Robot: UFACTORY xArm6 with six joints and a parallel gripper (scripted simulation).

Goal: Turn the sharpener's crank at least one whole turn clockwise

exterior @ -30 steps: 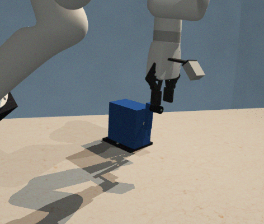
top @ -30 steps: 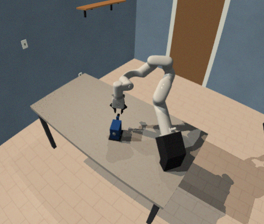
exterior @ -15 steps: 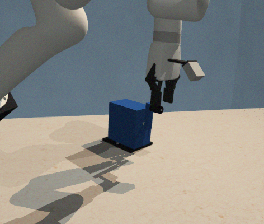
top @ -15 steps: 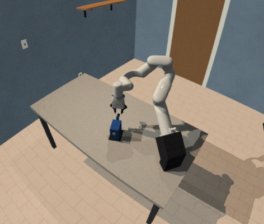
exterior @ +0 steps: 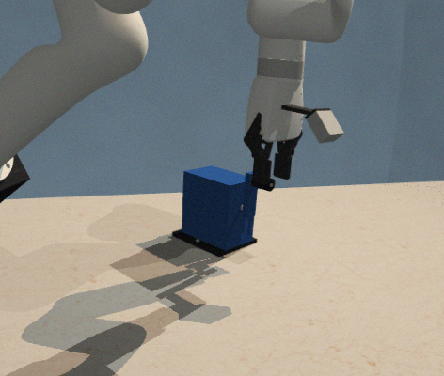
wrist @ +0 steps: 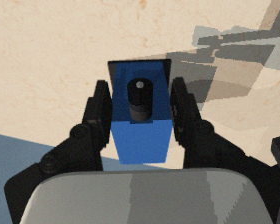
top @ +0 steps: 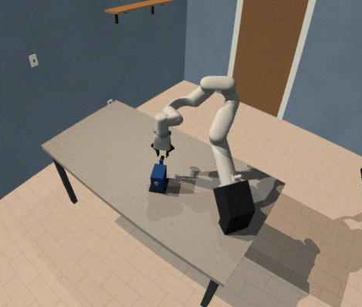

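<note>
Now: the crank 1 cm behind my hand, 2 cm to the left of it and 3 cm below it.
</note>
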